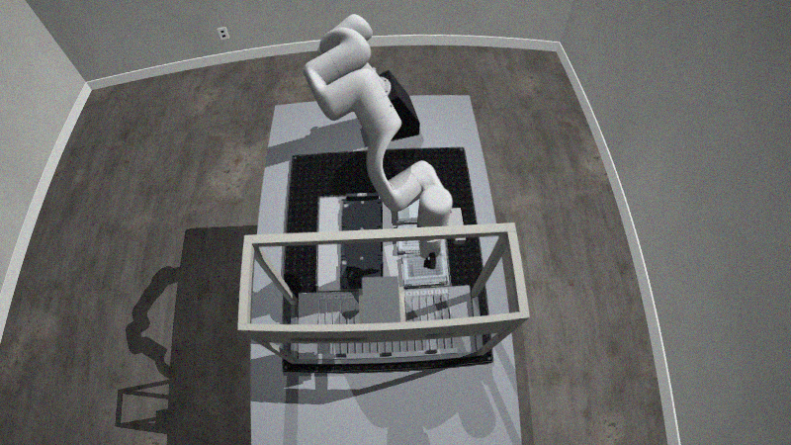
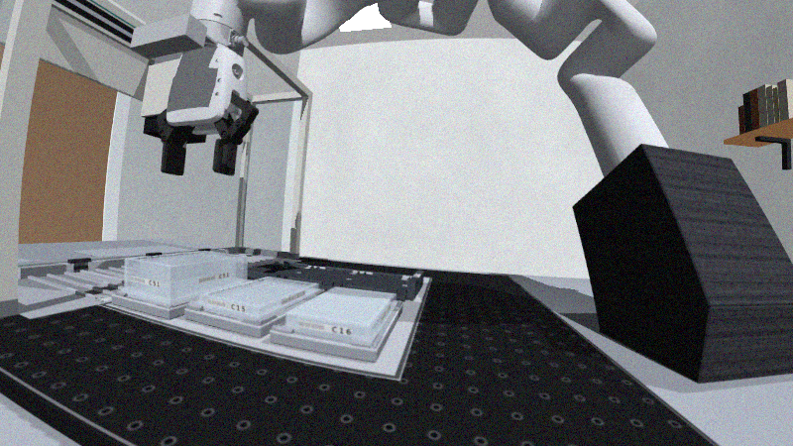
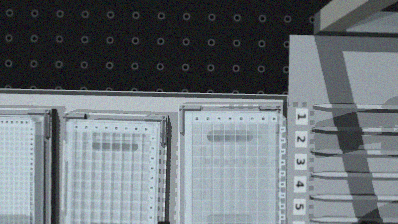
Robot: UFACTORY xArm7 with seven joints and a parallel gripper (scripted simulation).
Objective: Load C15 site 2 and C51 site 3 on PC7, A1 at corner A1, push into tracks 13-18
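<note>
Right now the deep-well block C51 is 14 cm below my hand. Also, from my hand: nest S2 (11 cm behind, 1 cm to the right, 17 cm below); then nest S3 (17 cm below); then dark carrier PC7 (12 cm behind, 19 cm to the right, 16 cm below).
</note>
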